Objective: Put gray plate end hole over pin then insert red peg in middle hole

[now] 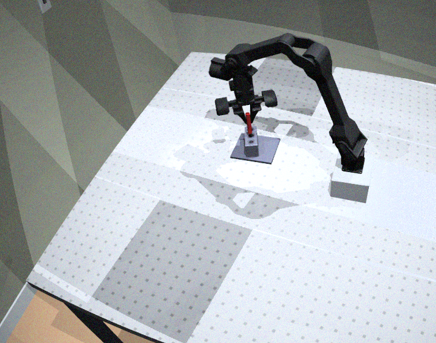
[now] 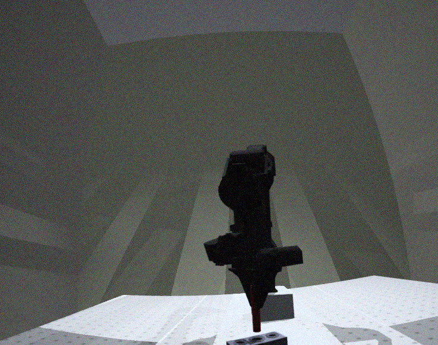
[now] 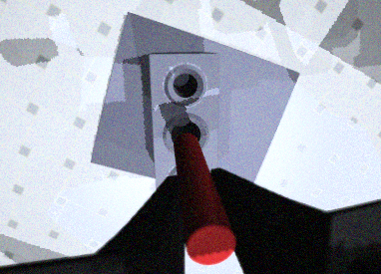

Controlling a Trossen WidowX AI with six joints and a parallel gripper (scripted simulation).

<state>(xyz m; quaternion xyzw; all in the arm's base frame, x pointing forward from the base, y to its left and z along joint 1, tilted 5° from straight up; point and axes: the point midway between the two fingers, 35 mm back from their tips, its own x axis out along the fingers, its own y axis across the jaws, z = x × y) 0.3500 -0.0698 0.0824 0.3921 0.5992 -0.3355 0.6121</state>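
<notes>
Right now the gray plate is 7 cm below my gripper tip. Also, from my gripper tip: red peg: right at my gripper tip.
</notes>
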